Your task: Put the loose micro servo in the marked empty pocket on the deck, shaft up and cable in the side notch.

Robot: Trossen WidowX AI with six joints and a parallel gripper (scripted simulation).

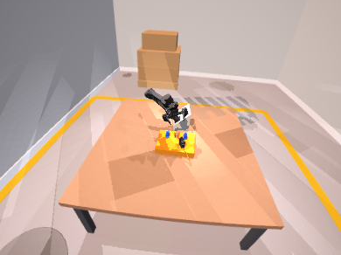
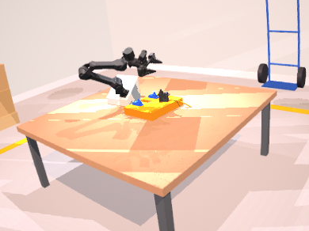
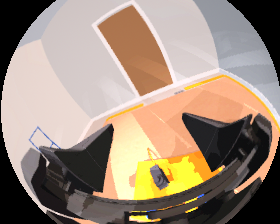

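Now: the orange-yellow deck 50 mm behind my gripper tip and 260 mm below it.
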